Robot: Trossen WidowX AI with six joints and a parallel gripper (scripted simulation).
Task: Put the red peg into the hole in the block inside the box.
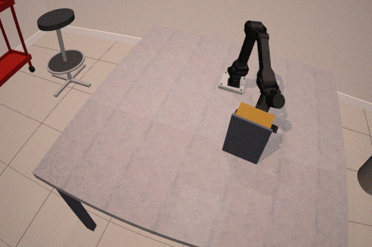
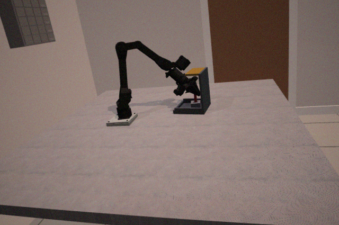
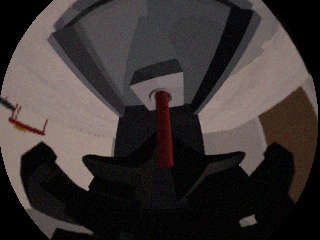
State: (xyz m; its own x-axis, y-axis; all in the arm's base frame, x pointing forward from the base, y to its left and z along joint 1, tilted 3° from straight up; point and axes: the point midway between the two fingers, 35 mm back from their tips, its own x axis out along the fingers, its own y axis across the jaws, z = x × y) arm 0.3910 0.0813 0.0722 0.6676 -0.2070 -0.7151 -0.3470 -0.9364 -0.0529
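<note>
My gripper tip is now 30 mm past the red peg, 10 mm to the right of it and 10 mm above it. From my gripper tip the other things lie so: orange roof (130 mm above, 10 mm behind); back wall (40 mm above, 30 mm ahead, 20 mm to the right).
</note>
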